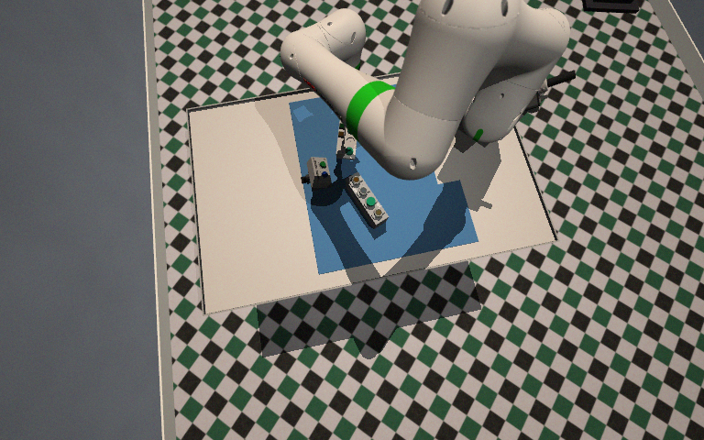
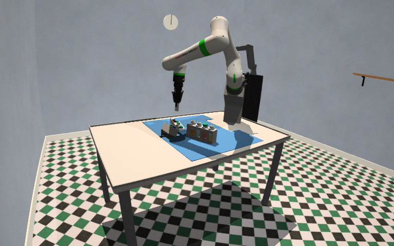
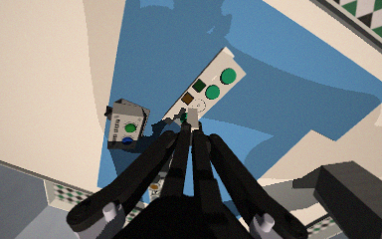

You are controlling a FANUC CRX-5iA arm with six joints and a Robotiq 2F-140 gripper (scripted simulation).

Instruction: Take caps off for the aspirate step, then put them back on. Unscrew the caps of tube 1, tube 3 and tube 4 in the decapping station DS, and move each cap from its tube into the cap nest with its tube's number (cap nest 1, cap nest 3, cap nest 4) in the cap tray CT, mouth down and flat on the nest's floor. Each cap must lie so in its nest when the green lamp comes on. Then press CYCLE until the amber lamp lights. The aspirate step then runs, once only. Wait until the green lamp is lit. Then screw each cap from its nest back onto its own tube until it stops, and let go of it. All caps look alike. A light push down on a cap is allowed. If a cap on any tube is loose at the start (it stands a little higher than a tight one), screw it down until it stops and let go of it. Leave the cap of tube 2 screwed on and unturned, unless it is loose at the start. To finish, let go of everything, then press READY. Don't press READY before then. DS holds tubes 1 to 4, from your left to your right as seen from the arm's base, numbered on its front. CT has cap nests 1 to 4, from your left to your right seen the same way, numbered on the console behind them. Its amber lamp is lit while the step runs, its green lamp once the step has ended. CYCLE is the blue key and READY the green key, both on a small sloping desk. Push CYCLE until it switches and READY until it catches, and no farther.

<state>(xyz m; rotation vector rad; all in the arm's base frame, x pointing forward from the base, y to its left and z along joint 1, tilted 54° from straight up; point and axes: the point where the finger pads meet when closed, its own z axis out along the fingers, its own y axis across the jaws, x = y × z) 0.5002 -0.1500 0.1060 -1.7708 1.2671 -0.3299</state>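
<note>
Now: the blue cycle key 200 mm to the left of my hand, 100 mm below it and 70 mm ahead of it. From my hand the other things lie so: table edge: 280 mm to the right, 170 mm below, 20 mm ahead; then sloping key desk: 180 mm to the left, 120 mm below, 90 mm ahead; then green ready key: 160 mm to the left, 100 mm below, 80 mm ahead.
</note>
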